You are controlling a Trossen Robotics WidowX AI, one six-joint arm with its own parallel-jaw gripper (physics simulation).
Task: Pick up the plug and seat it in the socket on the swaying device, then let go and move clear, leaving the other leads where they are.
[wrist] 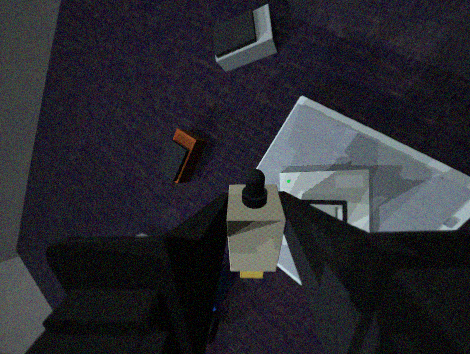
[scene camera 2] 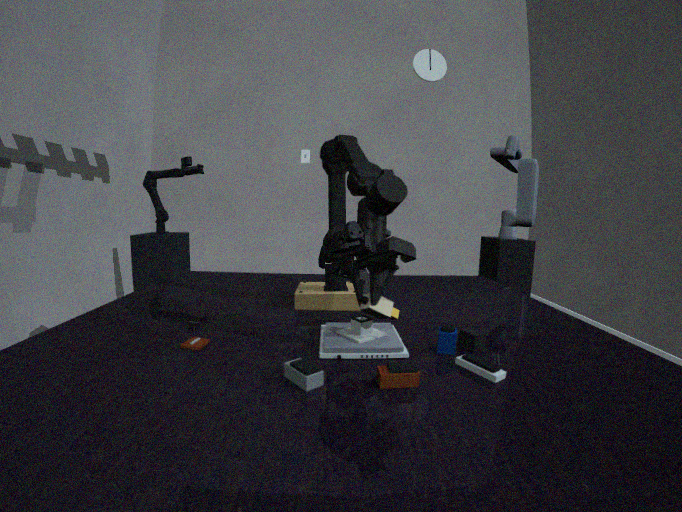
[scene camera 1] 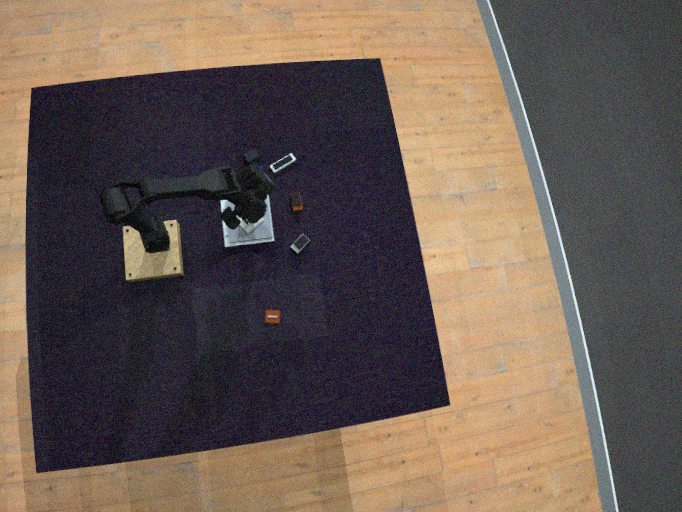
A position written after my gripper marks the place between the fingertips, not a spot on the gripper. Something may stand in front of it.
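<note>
My gripper (scene camera 2: 367,306) (scene camera 1: 262,209) (wrist: 253,198) holds a cream plug (wrist: 256,221), and the plug is clear of everything else. On the table rests an orange-and-black connector (scene camera 2: 395,374), visible in the wrist view as well (wrist: 183,153). A device plate (scene camera 2: 361,335) is also present and appears in the wrist view too (wrist: 327,165).
</note>
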